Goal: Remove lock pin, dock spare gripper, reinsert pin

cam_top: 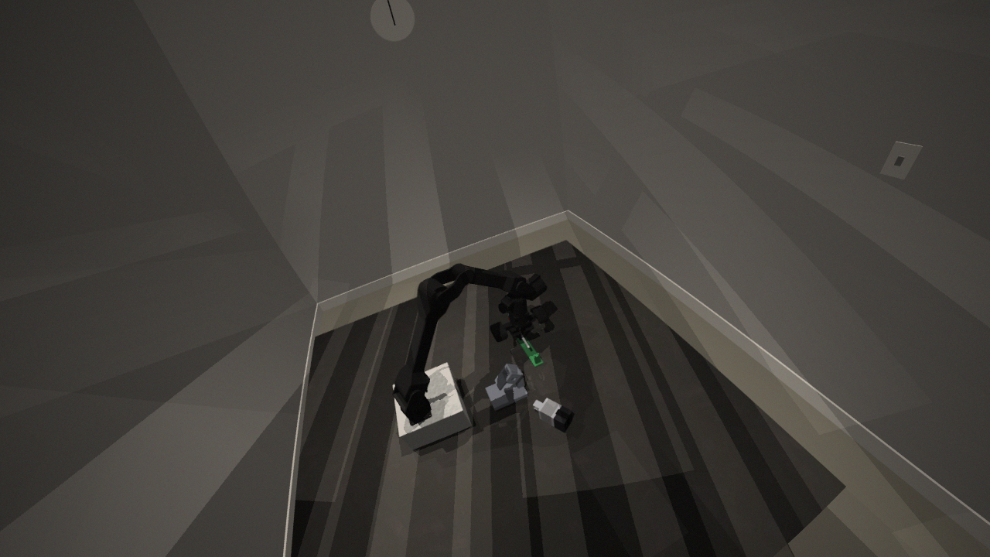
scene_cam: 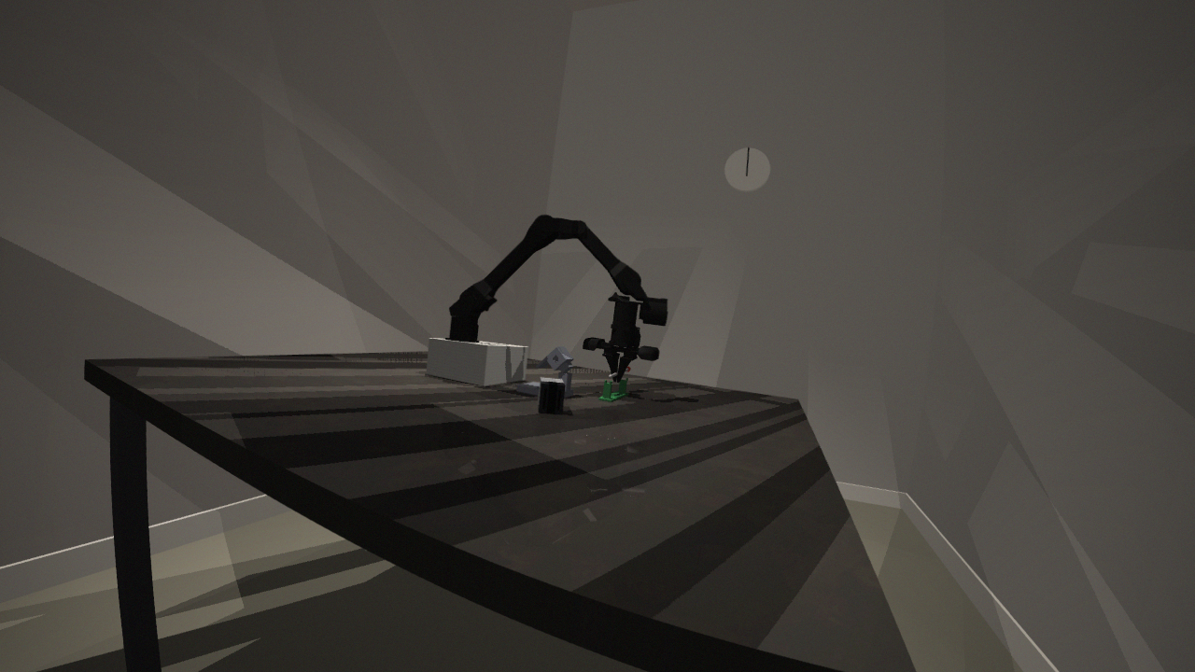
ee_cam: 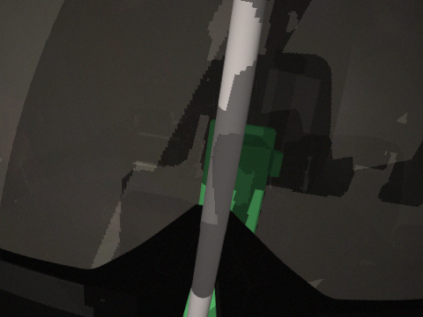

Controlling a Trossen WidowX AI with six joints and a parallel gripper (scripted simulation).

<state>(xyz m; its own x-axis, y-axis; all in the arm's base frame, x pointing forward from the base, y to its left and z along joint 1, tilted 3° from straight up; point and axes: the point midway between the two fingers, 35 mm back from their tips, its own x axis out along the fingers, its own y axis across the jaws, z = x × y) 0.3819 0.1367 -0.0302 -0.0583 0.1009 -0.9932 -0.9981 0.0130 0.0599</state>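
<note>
My gripper tip is 30 mm to the left of the green cradle, 10 mm short of it and 10 mm above it. Also, from my gripper tip: spare gripper: 280 mm to the right, 50 mm behind, 10 mm below; grey mount: 140 mm to the right, 110 mm behind, 20 mm above.
</note>
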